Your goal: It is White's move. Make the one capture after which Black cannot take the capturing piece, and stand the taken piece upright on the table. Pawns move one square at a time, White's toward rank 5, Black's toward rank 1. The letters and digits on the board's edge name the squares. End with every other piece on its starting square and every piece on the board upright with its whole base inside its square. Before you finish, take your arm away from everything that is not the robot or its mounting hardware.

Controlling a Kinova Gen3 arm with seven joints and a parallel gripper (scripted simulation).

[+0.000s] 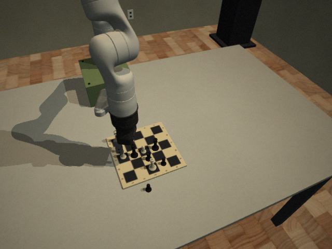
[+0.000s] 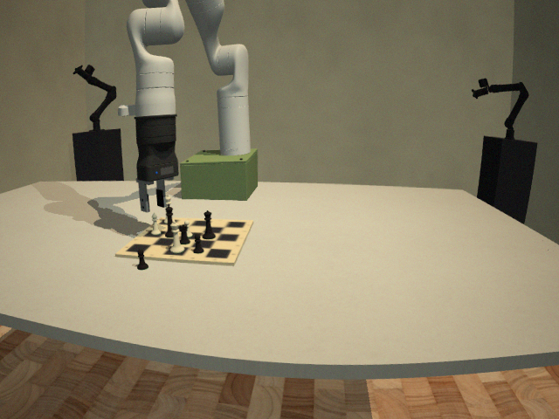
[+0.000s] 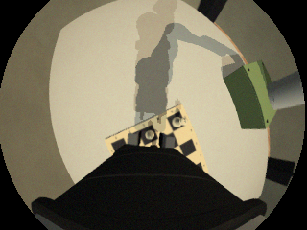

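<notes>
My hand is 4 cm to the right of the tall black piece, 4 cm above it and 1 cm short of it. The rest, counted from my hand: chessboard 8 cm to the left, 7 cm below; white pawn 7 cm to the left, 6 cm below; tall white piece 7 cm behind, 4 cm below.
</notes>
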